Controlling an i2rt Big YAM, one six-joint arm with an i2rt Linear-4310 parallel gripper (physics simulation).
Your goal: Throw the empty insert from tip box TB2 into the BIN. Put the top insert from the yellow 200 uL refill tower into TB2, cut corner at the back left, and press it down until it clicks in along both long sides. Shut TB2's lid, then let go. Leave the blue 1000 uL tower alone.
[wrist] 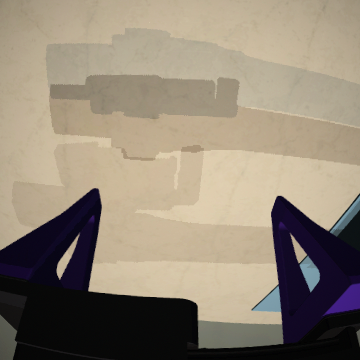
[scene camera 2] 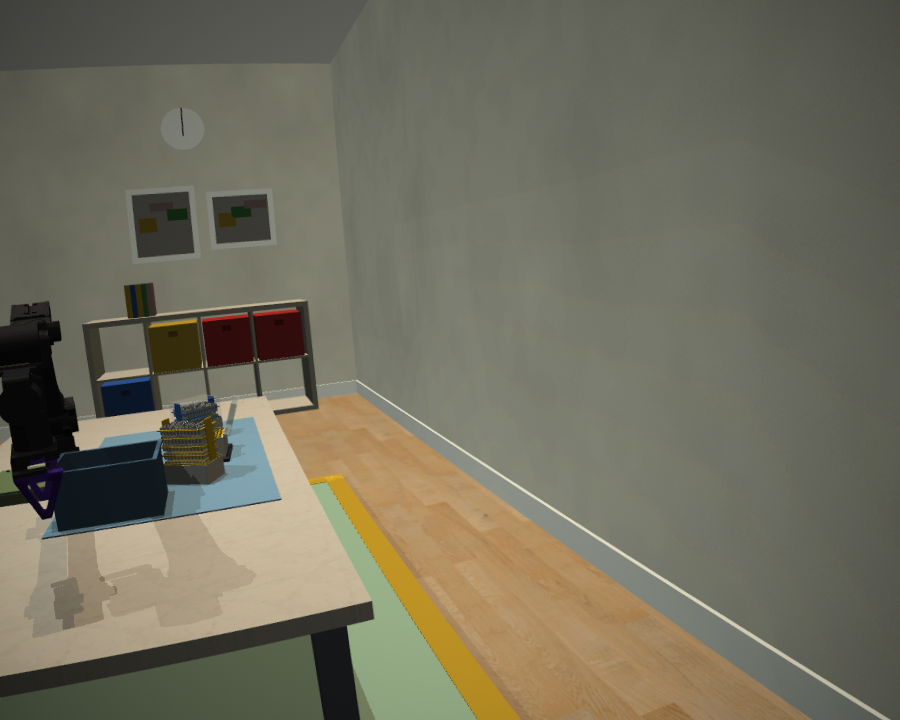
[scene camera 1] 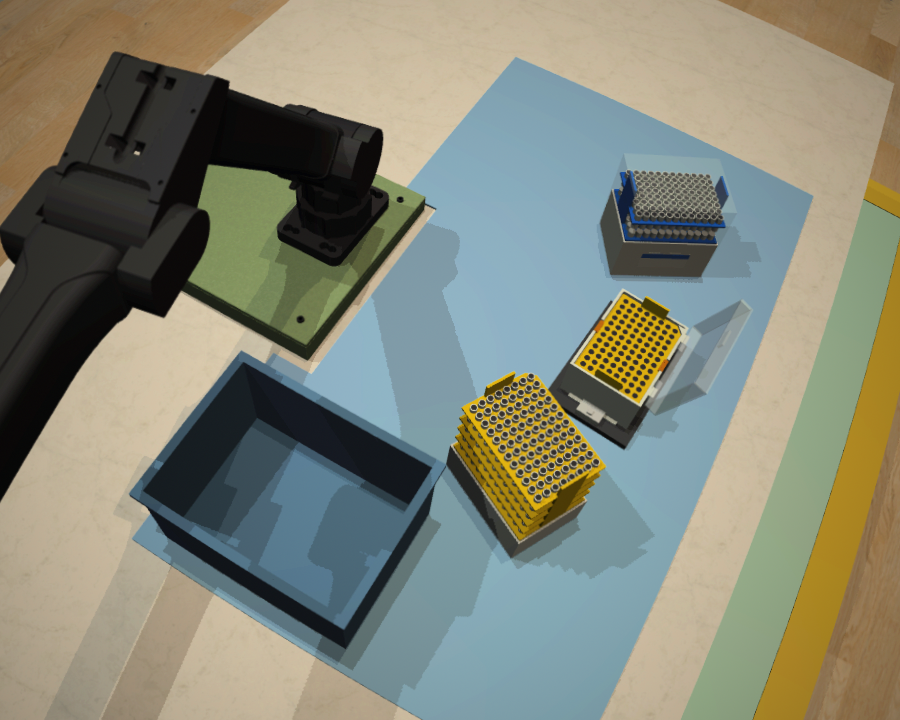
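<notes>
TB2 (scene camera 1: 611,411) stands on the blue mat with its clear lid (scene camera 1: 716,356) open to the right. The empty yellow insert (scene camera 1: 630,345) sits in it, its holes bare. The yellow refill tower (scene camera 1: 529,439) (scene camera 2: 187,442) is a stack of tip-filled inserts between TB2 and the bin. The bin (scene camera 1: 337,424) (scene camera 2: 112,488) is dark blue, and no insert shows in it. My gripper (wrist: 187,200) is open and empty above the bare table top; its purple fingers show beside the bin in scene camera 2. The fingers are hidden or out of frame in scene camera 1.
The blue 1000 uL tower (scene camera 1: 675,198) (scene camera 2: 196,410) stands behind TB2, under a clear cover in scene camera 1. The arm's base is on a green board (scene camera 1: 262,289) at the mat's left. The bin's raised walls stand close to the yellow tower. A shelf unit is against the far wall.
</notes>
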